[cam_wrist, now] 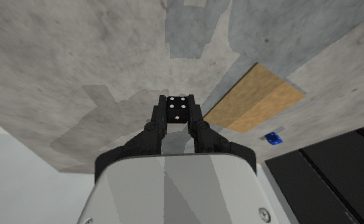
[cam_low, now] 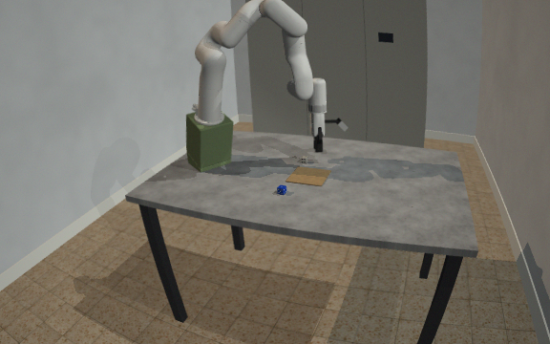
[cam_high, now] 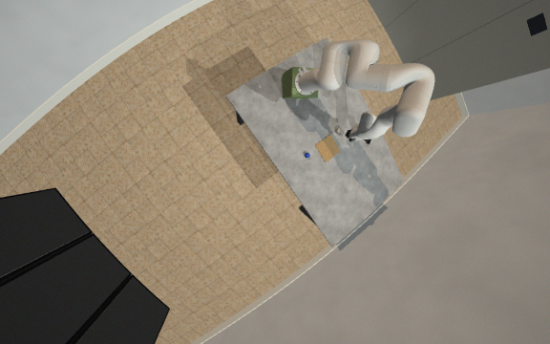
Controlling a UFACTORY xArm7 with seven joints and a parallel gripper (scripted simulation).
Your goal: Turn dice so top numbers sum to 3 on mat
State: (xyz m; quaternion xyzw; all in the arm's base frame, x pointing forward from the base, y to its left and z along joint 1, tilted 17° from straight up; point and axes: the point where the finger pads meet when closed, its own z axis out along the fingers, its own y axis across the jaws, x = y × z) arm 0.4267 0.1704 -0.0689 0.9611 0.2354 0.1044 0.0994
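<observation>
The tan mat is 10 mm ahead of my hand, 160 mm to the right of it and 70 mm below it. The rest, counted from my hand: white die: 50 mm behind, 30 mm to the right, 50 mm below; blue die: 30 mm behind, 320 mm to the right, 50 mm below; black die: 10 mm below.
</observation>
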